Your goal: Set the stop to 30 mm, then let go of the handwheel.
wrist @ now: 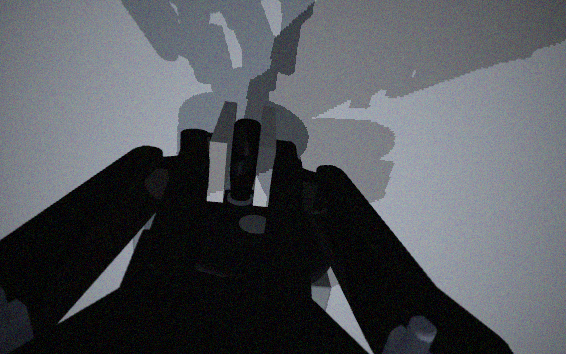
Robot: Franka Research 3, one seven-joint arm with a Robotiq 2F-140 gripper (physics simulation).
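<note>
My gripper is shut on the handwheel's handle, a black upright grip that stands between the two finger pads. A light grey collar shows at the foot of the grip. The handwheel is a very dark disc below the fingers, with a dim grey round spot on it; most of its outline is lost in the dark or hidden by the gripper. The stop and a millimetre scale do not show in the wrist view, so the setting cannot be read.
A pale surface lies around the gripper. Shadows of the arm and gripper fall across it at the top and to the right of the fingers. A small grey part shows under the right finger linkage; what it belongs to is unclear.
</note>
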